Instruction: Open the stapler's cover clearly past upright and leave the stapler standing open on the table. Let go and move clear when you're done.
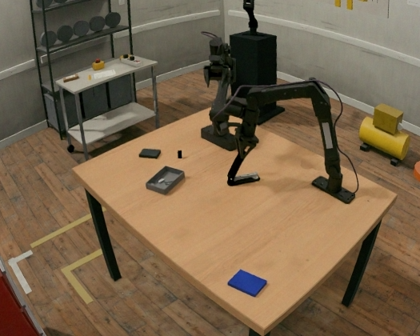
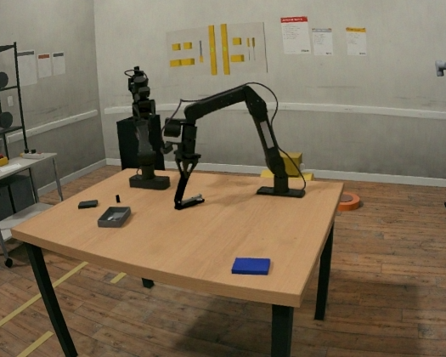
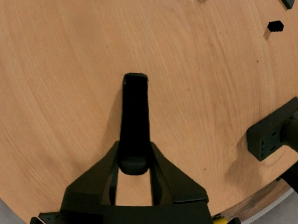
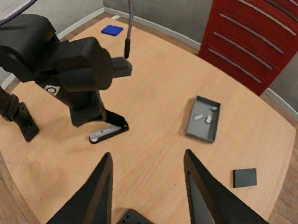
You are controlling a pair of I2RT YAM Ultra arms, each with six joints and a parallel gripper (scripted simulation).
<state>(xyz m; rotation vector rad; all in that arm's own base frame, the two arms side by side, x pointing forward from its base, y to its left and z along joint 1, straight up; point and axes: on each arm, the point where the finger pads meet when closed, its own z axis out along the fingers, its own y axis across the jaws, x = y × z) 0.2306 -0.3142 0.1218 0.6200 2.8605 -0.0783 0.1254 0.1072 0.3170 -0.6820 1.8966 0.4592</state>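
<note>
Right now my left hand is 4 cm above the stapler cover, 2 cm short of it and 1 cm to the left of it. The rest, counted from my left hand: grey tray 23 cm to the right, 20 cm ahead, 11 cm below; then stapler 7 cm below; then black piece 33 cm to the right, 11 cm below, 3 cm ahead.
</note>
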